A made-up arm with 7 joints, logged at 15 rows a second.
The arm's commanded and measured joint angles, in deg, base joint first. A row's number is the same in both.
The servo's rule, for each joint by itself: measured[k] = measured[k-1] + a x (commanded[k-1-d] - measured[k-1]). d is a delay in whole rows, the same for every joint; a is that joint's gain. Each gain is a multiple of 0.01, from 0.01 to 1. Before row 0 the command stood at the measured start. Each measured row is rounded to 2 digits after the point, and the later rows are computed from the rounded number. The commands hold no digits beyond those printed.
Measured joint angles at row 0:
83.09, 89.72, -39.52, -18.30, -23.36, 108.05, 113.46
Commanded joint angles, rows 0 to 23:
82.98, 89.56, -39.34, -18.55, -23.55, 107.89, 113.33
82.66, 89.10, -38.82, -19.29, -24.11, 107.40, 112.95
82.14, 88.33, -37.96, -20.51, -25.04, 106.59, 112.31
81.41, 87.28, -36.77, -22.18, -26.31, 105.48, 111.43
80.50, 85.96, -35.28, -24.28, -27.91, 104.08, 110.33
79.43, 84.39, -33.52, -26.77, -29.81, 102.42, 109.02
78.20, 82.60, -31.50, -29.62, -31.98, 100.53, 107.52
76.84, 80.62, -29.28, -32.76, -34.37, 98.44, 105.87
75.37, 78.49, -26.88, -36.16, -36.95, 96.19, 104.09
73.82, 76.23, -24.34, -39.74, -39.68, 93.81, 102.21
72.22, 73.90, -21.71, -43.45, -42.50, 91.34, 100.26
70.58, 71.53, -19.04, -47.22, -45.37, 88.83, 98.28
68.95, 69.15, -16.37, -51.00, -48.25, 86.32, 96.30
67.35, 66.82, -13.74, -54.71, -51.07, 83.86, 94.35
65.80, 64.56, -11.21, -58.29, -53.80, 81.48, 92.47
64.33, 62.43, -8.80, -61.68, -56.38, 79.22, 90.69
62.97, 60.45, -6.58, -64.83, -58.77, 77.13, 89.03
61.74, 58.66, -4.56, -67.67, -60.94, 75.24, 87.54
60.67, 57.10, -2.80, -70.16, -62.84, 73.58, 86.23
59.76, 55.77, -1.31, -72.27, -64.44, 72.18, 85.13
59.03, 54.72, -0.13, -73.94, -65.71, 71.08, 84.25
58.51, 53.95, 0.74, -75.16, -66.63, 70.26, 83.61
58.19, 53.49, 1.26, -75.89, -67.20, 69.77, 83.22
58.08, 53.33, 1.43, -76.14, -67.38, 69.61, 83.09
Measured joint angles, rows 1 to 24:
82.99, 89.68, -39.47, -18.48, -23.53, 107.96, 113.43
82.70, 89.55, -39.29, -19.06, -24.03, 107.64, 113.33
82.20, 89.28, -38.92, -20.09, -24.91, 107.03, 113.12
81.50, 88.84, -38.32, -21.57, -26.13, 106.13, 112.77
80.61, 88.21, -37.47, -23.49, -27.68, 104.94, 112.26
79.56, 87.37, -36.36, -25.82, -29.53, 103.48, 111.58
78.35, 86.32, -35.00, -28.52, -31.66, 101.77, 110.73
77.01, 85.07, -33.40, -31.53, -34.02, 99.84, 109.71
75.55, 83.62, -31.57, -34.82, -36.57, 97.72, 108.53
74.01, 81.99, -29.55, -38.31, -39.28, 95.45, 107.20
72.42, 80.21, -27.35, -41.96, -42.08, 93.07, 105.74
70.78, 78.30, -25.02, -45.69, -44.94, 90.61, 104.17
69.15, 76.29, -22.60, -49.46, -47.82, 88.12, 102.52
67.55, 74.21, -20.12, -53.19, -50.65, 85.65, 100.80
65.99, 72.09, -17.63, -56.81, -53.39, 83.23, 99.05
64.51, 69.96, -15.16, -60.27, -55.99, 80.90, 97.29
63.14, 67.87, -12.76, -63.51, -58.41, 78.71, 95.56
61.89, 65.84, -10.46, -66.46, -60.61, 76.70, 93.88
60.80, 63.92, -8.32, -69.09, -62.55, 74.89, 92.27
59.87, 62.13, -6.36, -71.35, -64.19, 73.32, 90.77
59.12, 60.50, -4.62, -73.19, -65.51, 72.02, 89.40
58.58, 59.06, -3.12, -74.59, -66.48, 71.00, 88.18
58.23, 57.83, -1.89, -75.51, -67.11, 70.29, 87.14
58.10, 56.84, -0.96, -75.96, -67.34, 69.90, 86.29
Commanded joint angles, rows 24 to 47:
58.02, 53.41, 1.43, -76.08, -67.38, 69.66, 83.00
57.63, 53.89, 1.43, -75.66, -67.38, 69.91, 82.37
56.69, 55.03, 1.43, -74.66, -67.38, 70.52, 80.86
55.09, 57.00, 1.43, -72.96, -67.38, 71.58, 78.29
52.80, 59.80, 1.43, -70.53, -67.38, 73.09, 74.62
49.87, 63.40, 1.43, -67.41, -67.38, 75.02, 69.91
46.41, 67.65, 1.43, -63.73, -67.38, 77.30, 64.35
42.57, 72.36, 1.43, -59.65, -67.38, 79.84, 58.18
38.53, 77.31, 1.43, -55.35, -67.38, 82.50, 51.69
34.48, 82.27, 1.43, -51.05, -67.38, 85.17, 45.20
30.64, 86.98, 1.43, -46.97, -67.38, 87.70, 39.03
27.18, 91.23, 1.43, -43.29, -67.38, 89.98, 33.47
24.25, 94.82, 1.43, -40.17, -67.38, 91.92, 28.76
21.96, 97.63, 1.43, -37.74, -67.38, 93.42, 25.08
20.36, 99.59, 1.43, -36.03, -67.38, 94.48, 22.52
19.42, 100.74, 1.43, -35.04, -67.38, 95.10, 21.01
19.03, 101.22, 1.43, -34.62, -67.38, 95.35, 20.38
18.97, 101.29, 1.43, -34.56, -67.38, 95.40, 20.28
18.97, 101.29, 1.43, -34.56, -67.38, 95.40, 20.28
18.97, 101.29, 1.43, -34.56, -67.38, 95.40, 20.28
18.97, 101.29, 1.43, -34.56, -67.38, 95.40, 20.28
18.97, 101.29, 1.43, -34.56, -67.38, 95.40, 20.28
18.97, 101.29, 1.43, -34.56, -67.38, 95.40, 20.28
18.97, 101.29, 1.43, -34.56, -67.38, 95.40, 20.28
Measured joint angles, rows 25 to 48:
58.03, 56.09, -0.29, -76.05, -67.37, 69.76, 85.60
57.67, 55.61, 0.19, -75.77, -67.38, 69.85, 84.92
56.80, 55.48, 0.54, -74.98, -67.38, 70.24, 84.07
55.28, 55.81, 0.79, -73.55, -67.38, 71.02, 82.86
53.07, 56.69, 0.97, -71.41, -67.38, 72.22, 81.13
50.22, 58.17, 1.10, -68.57, -67.38, 73.84, 78.77
46.83, 60.26, 1.19, -65.13, -67.38, 75.85, 75.74
43.04, 62.92, 1.26, -61.24, -67.38, 78.16, 72.05
39.03, 66.09, 1.31, -57.06, -67.38, 80.68, 67.77
34.98, 69.65, 1.34, -52.79, -67.38, 83.28, 63.03
31.12, 73.46, 1.37, -48.66, -67.38, 85.84, 57.99
27.61, 77.37, 1.39, -44.85, -67.38, 88.24, 52.84
24.62, 81.21, 1.40, -41.53, -67.38, 90.37, 47.78
22.25, 84.82, 1.41, -38.84, -67.38, 92.14, 43.01
20.57, 88.07, 1.42, -36.84, -67.38, 93.50, 38.71
19.55, 90.86, 1.42, -35.56, -67.38, 94.43, 34.99
19.09, 93.14, 1.42, -34.89, -67.38, 94.96, 31.92
18.98, 94.93, 1.42, -34.66, -67.38, 95.22, 29.48
18.97, 96.33, 1.42, -34.59, -67.38, 95.32, 27.55
18.97, 97.42, 1.42, -34.57, -67.38, 95.37, 26.02
18.97, 98.27, 1.42, -34.56, -67.38, 95.39, 24.81
18.97, 98.93, 1.42, -34.56, -67.38, 95.40, 23.86
18.97, 99.45, 1.42, -34.56, -67.38, 95.40, 23.11
18.97, 99.85, 1.42, -34.56, -67.38, 95.40, 22.52

